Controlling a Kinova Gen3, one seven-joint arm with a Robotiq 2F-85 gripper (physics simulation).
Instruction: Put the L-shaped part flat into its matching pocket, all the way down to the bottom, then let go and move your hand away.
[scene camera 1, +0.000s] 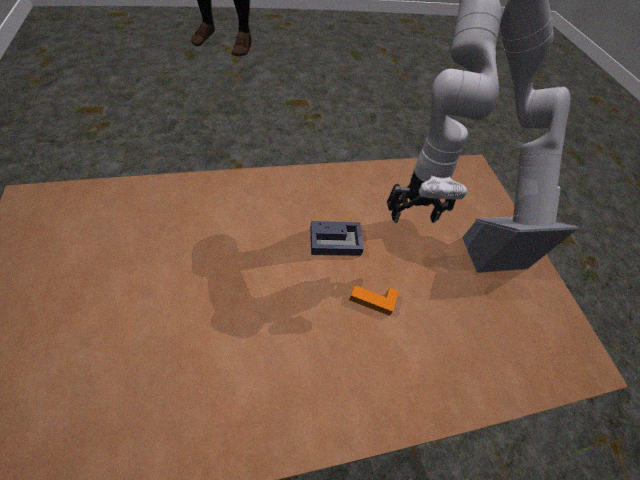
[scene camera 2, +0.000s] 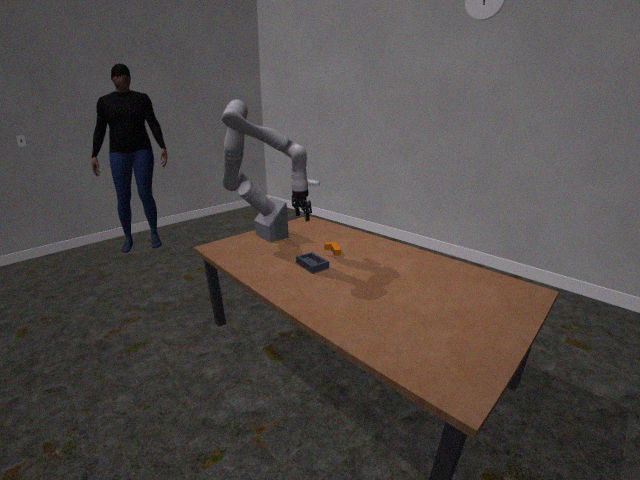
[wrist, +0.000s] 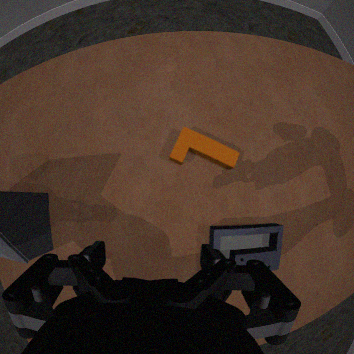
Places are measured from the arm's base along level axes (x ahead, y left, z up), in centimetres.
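Pixels of known places: gripper, fingertip midpoint: (scene camera 1: 413, 220) (scene camera 2: 302, 218) (wrist: 152, 253); arm's base, link origin: (scene camera 1: 532, 222) (scene camera 2: 268, 209).
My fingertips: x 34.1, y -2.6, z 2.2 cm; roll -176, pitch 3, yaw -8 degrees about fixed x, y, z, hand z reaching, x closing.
Note:
Ahead of a thing's pixels: the offset from my fingertips to its top centre. Level surfaces: height alone.
The orange L-shaped part @(dx +9.1, dy +10.9, dz -14.8 cm) (scene camera 1: 376, 300) (scene camera 2: 334, 249) (wrist: 207, 146) lies flat on the table, apart from the dark blue-grey tray. The tray @(dx +15.1, dy -7.3, dz -14.1 cm) (scene camera 1: 337, 252) (scene camera 2: 312, 265) (wrist: 214, 239) has an L-shaped pocket with a light floor, and the pocket is empty. In the wrist view the part is above the tray, its long arm slanting down to the right. My gripper (scene camera 1: 415, 217) (scene camera 2: 302, 217) (wrist: 152, 253) is open and empty, high above the table between the tray and the robot's base. In the wrist view its right finger overlaps the tray's lower left corner.
The robot's grey base block (scene camera 1: 509, 248) (scene camera 2: 272, 223) (wrist: 27, 220) stands at the table's end. The wooden table @(dz -17.8 cm) (scene camera 1: 155, 387) (scene camera 2: 423, 330) (wrist: 125, 90) carries shadows of the arm. A person (scene camera 2: 124, 124) stands on the floor behind the base, away from the table.

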